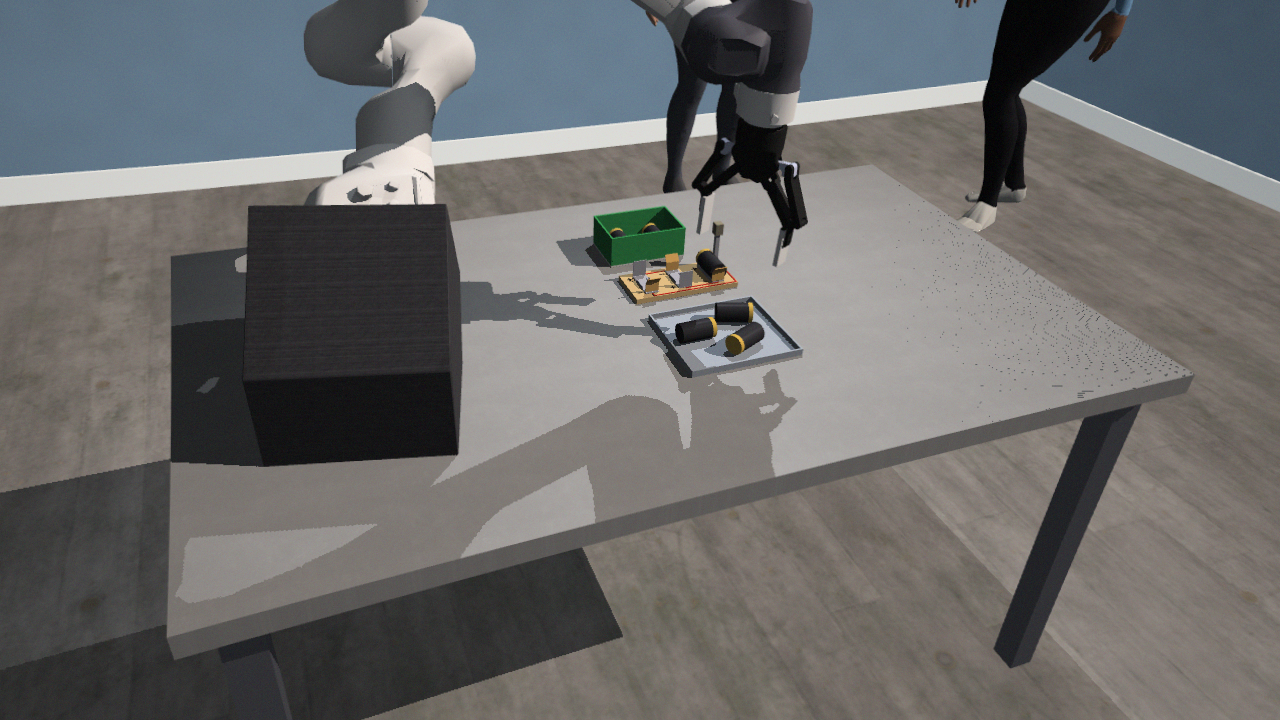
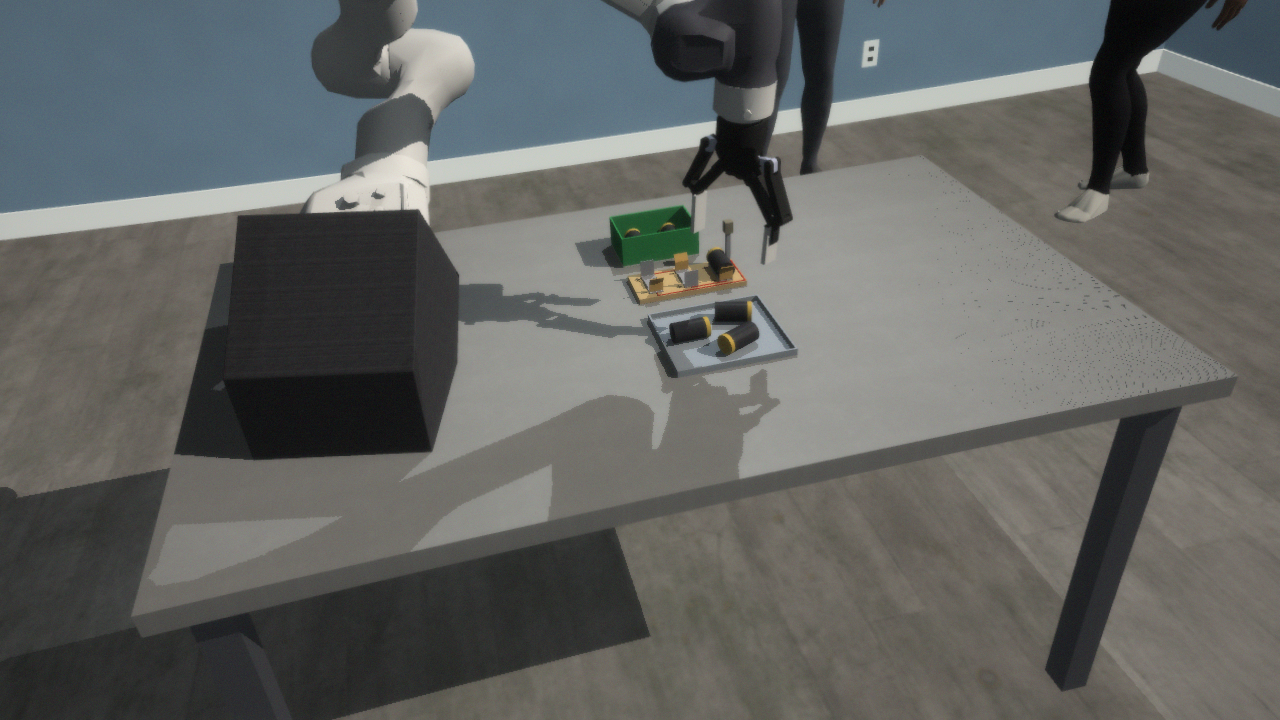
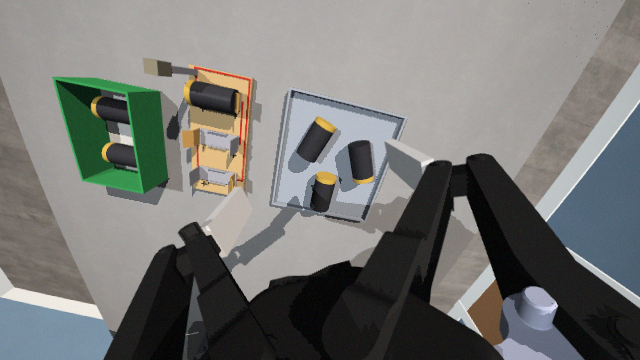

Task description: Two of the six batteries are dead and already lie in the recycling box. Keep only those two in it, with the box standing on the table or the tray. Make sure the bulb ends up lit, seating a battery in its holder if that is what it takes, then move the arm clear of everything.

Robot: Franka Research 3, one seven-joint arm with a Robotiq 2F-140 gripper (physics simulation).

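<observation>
The green recycling box (image 1: 640,248) (image 2: 657,246) (image 3: 150,140) stands on the table with two batteries (image 3: 114,110) (image 3: 122,156) inside. Beside it lies the holder board (image 1: 631,288) (image 2: 642,291) (image 3: 222,78). One battery (image 1: 709,263) (image 2: 718,260) (image 3: 212,97) lies in its end holder near the bulb (image 1: 717,228) (image 2: 727,226) (image 3: 157,67), which looks dull and unlit; two holders are empty. Three batteries (image 3: 316,140) (image 3: 361,161) (image 3: 323,192) lie on the grey tray (image 1: 774,344) (image 2: 771,340) (image 3: 350,125). My gripper (image 1: 742,234) (image 2: 733,229) (image 3: 314,177) is open and empty, above the table near the board's bulb end.
A large dark block (image 1: 349,286) (image 2: 322,295) stands on the table's left side. The white lower arm (image 1: 384,179) (image 2: 380,183) rises behind it. The table's far edge runs behind the green box. People stand beyond the table.
</observation>
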